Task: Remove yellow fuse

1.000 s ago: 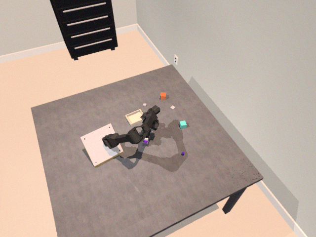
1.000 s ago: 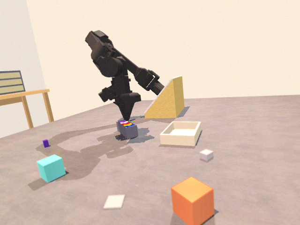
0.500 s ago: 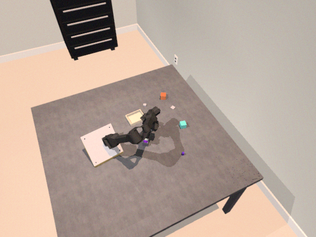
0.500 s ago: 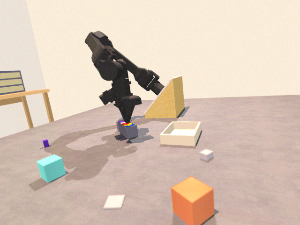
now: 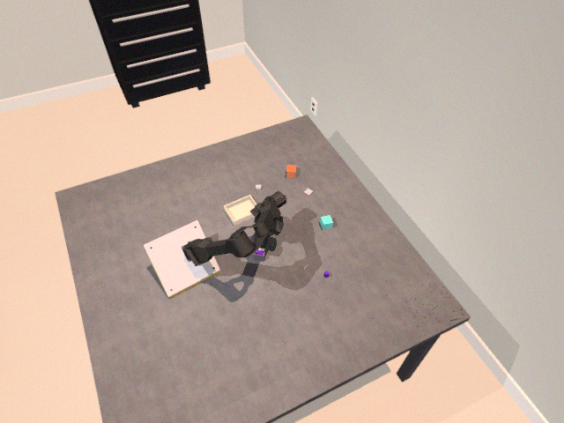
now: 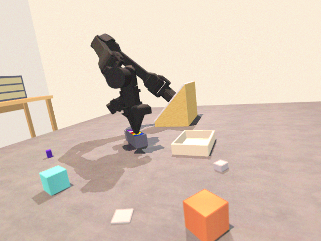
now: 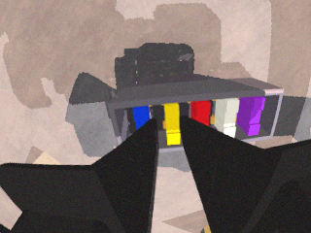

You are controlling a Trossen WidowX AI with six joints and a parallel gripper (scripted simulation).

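My gripper tip is now 10 mm above the yellow fuse. Round my gripper tip: blue fuse 10 mm to the left, 10 mm below, 10 mm ahead; then white fuse 30 mm to the right, 30 mm behind, 10 mm below; then red fuse 20 mm to the right, 20 mm behind, 10 mm below.
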